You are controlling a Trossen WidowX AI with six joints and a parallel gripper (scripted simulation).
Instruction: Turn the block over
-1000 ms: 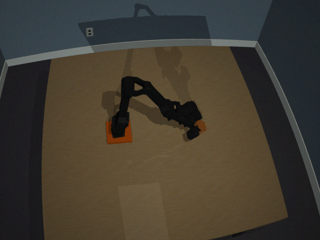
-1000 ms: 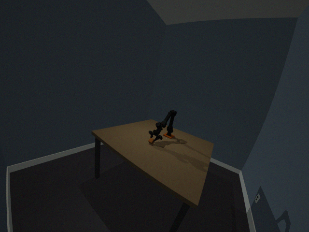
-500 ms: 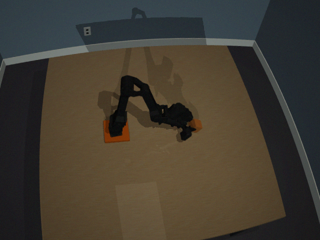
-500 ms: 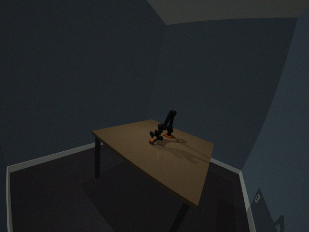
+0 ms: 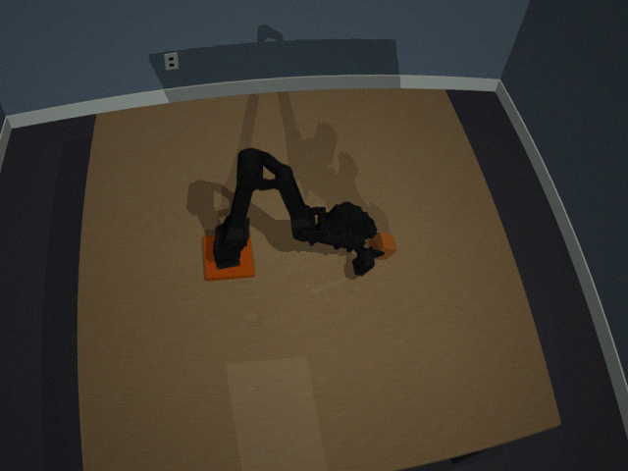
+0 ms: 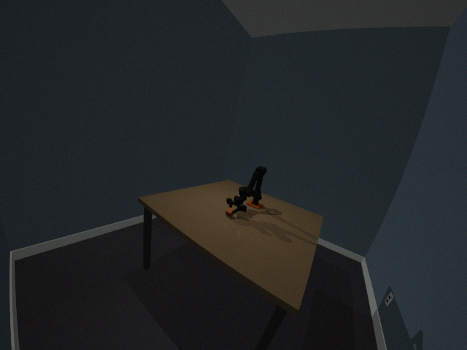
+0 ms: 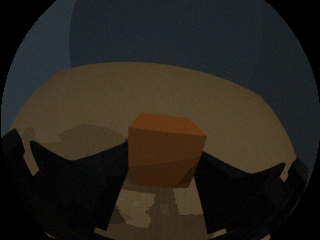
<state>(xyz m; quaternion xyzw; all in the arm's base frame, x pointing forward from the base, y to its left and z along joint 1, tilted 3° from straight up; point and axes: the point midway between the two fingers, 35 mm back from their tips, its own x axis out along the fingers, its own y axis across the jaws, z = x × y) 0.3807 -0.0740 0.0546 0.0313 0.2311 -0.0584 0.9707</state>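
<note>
Now: gripper tip 10 mm above the orange block.
</note>
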